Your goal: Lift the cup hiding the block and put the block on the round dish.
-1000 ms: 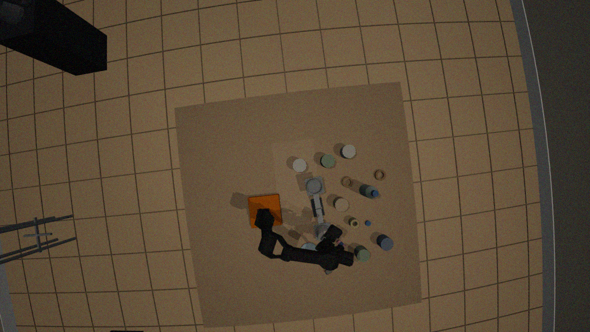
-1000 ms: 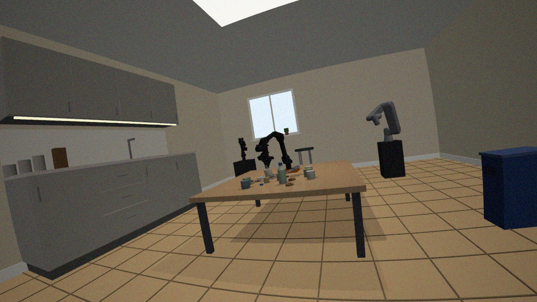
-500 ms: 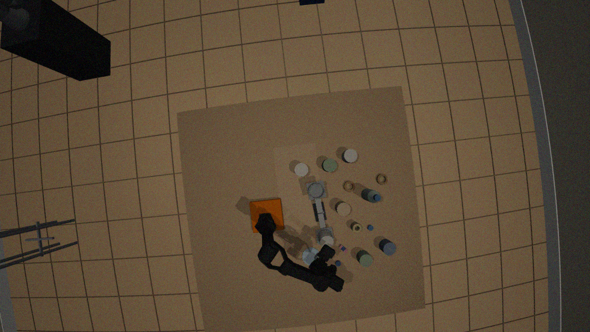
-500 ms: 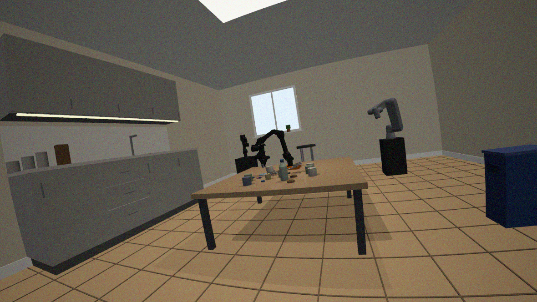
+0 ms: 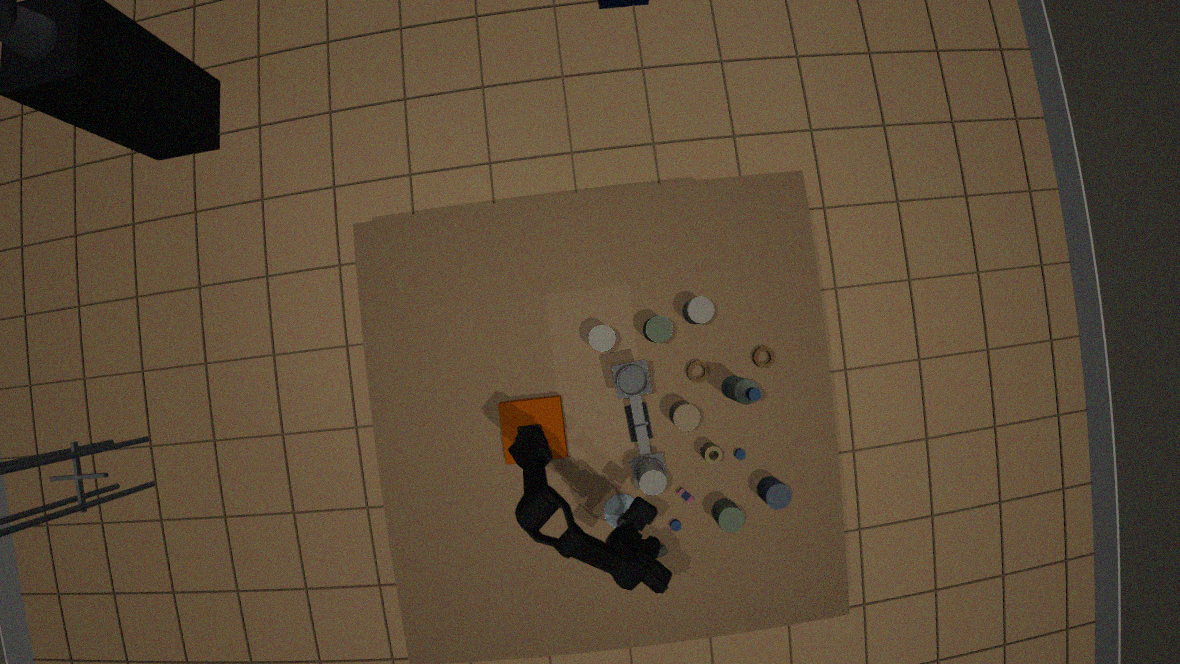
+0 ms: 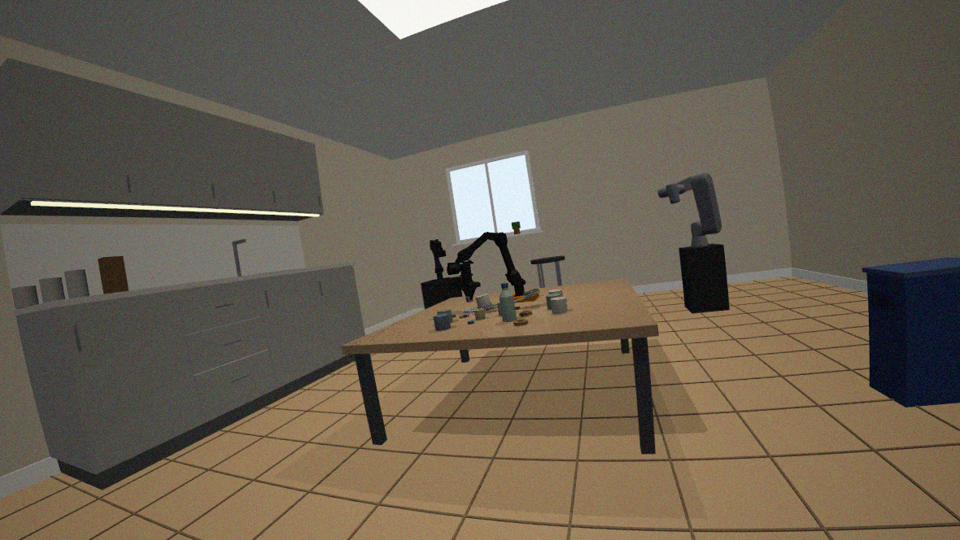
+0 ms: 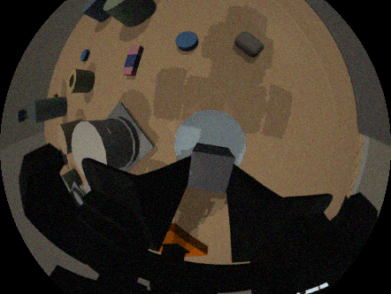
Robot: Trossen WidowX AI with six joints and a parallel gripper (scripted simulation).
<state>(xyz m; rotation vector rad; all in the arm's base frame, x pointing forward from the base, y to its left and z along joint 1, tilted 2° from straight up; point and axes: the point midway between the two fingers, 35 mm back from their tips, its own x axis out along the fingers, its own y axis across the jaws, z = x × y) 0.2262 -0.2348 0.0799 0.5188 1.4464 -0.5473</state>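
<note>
The round light-blue dish is 60 mm below my gripper tip. Also, from my gripper tip: grey balance: 70 mm ahead, 240 mm to the left, 20 mm below; grey block: 10 mm above; tan cylinder: 170 mm ahead, 250 mm to the left, 30 mm below.
</note>
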